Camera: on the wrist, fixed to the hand. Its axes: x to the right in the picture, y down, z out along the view.
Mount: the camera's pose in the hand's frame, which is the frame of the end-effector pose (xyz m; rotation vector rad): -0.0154 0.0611 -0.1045 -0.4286 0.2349 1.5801
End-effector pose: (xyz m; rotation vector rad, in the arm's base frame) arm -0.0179 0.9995 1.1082 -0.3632 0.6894 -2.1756
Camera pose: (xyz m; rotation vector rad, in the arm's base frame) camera -0.0194 1.0163 0.9873 0.2289 1.0473 -0.5585
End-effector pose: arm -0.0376 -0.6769 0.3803 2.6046 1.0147 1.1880
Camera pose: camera -0.0860 -0.7514 0.4640 -2.2432 1.3078 -1.3344
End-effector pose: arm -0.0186 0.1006 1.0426 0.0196 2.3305 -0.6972
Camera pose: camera -0.0594 0.2065 1.0873 1.5646 1.8048 0.6120
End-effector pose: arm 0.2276 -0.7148 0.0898 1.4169 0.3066 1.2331
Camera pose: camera 0.1108 -0.6854 0.1097 0.9823 -1.1002 2.4889
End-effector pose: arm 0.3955 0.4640 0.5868 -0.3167 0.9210 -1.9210
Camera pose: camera 0.3844 0.5096 0.4742 0.3607 1.1657 -0.2997
